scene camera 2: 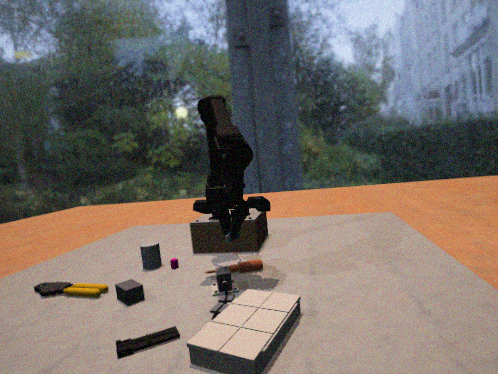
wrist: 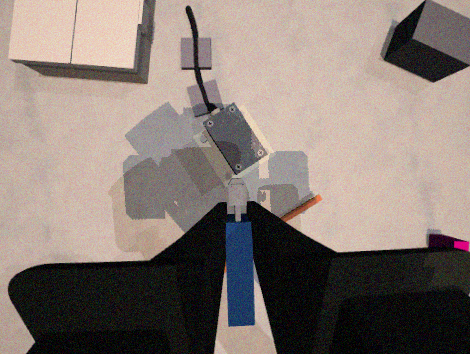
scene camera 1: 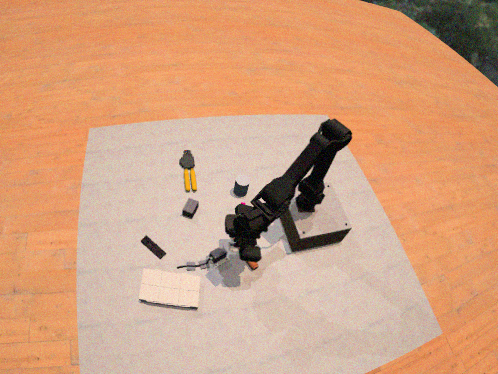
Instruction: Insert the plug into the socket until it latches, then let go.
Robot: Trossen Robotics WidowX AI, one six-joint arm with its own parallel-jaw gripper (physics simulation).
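Frame: origin at the arm's base, x ahead, y left, z up, level; centimetres.
Seen in the pictures: gripper, between the fingertips: (scene camera 2: 229, 240) (wrist: 236, 209) (scene camera 1: 235, 244); arm's base, origin of its link: (scene camera 1: 305, 204).
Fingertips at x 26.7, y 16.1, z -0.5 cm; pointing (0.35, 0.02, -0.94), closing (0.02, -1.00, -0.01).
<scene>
Offsets run from my fingertips to a thing's top centre. "spot": to the spot under its first point.
The socket {dz -5.5, dx +5.1, dy +0.1 cm} (scene camera 1: 218, 255) (scene camera 2: 223, 280) (wrist: 236, 137) is a dark box with four screws on a pale base plate, with a black cable leading away from it. The plug {dz +1.9, dx -1.6, dy +0.0 cm} (wrist: 240, 275) has a long blue body and a clear grey tip. My gripper (scene camera 2: 230, 237) (wrist: 236, 209) is shut on the plug, whose tip points out past the fingertips. In the wrist view the tip appears just below the socket's lower corner. In scene camera 2 the fingertips are above and behind the socket, apart from it. In scene camera 1 the arm hides the plug.
An orange-handled screwdriver {dz -7.2, dx -4.1, dy -1.9 cm} (scene camera 1: 253, 265) (scene camera 2: 247, 266) (wrist: 302, 207) lies beside the socket. A white-topped box {dz -6.4, dx +21.0, dy +13.0 cm} (scene camera 1: 170, 288) (scene camera 2: 250, 320) (wrist: 105, 30), grey block {dz -6.4, dx +14.5, dy -19.4 cm} (scene camera 1: 190, 208) (scene camera 2: 129, 291) (wrist: 440, 40), dark bar {dz -8.4, dx +27.5, dy -2.9 cm} (scene camera 1: 153, 247), grey cylinder {dz -2.9, dx -5.1, dy -29.6 cm} (scene camera 1: 241, 186), magenta cube {dz -7.4, dx -5.4, dy -21.5 cm} (scene camera 2: 174, 263) and yellow-handled pliers {spot: dz -8.1, dx +14.5, dy -33.2 cm} (scene camera 1: 190, 179) stand or lie around.
</scene>
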